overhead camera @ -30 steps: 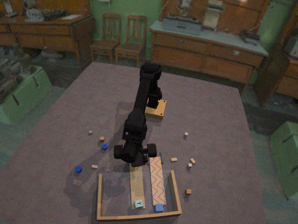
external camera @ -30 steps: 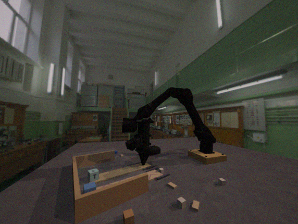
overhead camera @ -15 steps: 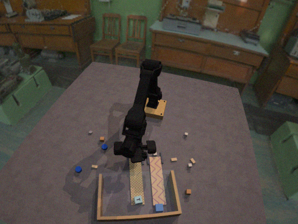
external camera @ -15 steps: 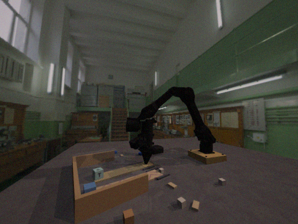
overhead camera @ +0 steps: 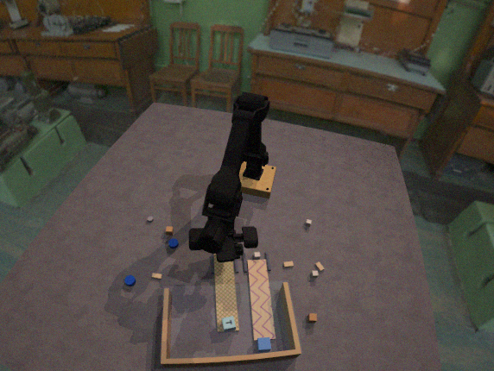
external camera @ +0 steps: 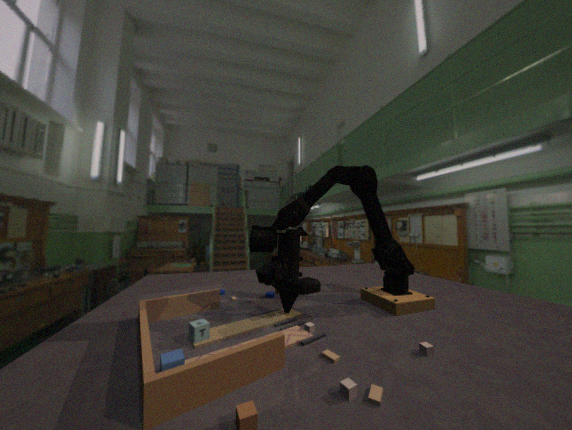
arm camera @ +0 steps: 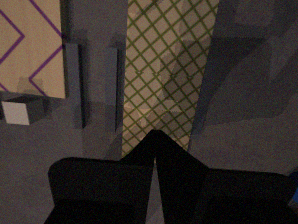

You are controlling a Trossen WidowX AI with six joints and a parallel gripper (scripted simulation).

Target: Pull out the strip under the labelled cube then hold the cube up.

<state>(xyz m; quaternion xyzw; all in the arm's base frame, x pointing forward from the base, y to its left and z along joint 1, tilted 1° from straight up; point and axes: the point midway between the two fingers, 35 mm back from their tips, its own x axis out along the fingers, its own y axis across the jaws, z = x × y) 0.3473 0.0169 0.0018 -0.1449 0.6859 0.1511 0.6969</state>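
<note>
Now: the cross-hatched tan strip 90 mm ahead of my gripper tip and 40 mm to the left of it. From my gripper tip the other things lie so: labelled cube (200 mm ahead, 90 mm to the left, 10 mm above).
</note>
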